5 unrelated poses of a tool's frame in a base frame.
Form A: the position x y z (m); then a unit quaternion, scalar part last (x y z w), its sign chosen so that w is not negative.
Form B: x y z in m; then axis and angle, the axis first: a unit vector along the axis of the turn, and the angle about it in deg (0 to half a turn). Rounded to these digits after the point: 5 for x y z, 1 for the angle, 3 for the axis.
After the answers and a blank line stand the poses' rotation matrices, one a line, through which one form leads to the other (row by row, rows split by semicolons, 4 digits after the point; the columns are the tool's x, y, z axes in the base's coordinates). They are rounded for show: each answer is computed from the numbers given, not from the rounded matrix.
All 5 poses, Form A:
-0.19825 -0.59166 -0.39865 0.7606 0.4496 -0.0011 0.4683
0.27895 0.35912 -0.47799 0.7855 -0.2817 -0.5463 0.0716
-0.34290 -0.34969 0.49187 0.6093 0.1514 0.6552 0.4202
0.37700 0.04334 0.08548 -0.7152 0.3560 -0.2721 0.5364
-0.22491 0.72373 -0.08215 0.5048 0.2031 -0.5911 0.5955
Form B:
-0.19825 -0.59166 -0.39865 0.861 0.509 -0.001 124.2
0.27895 0.35912 -0.47799 0.788 -0.282 -0.548 171.8
-0.34290 -0.34969 0.49187 0.671 0.167 0.722 130.3
0.37700 0.04334 0.08548 -0.847 0.422 -0.322 115.1
-0.22491 0.72373 -0.08215 0.628 0.253 -0.736 106.9

0.5957 0.6850 0.4194; 0.6829 -0.1571 -0.7134; -0.4228 0.7114 -0.5614
0.2444 -0.3643 -0.8986; -0.5208 -0.8310 0.1953; -0.8180 0.4203 -0.3928
0.0956 -0.3661 0.9256; 0.7351 -0.6010 -0.3137; 0.6712 0.7104 0.2117
0.5985 -0.2173 0.7711; -0.8011 -0.1711 0.5735; 0.0073 -0.9610 -0.2765
0.2188 0.9090 -0.3548; -0.4989 -0.2083 -0.8412; -0.8386 0.3611 0.4079

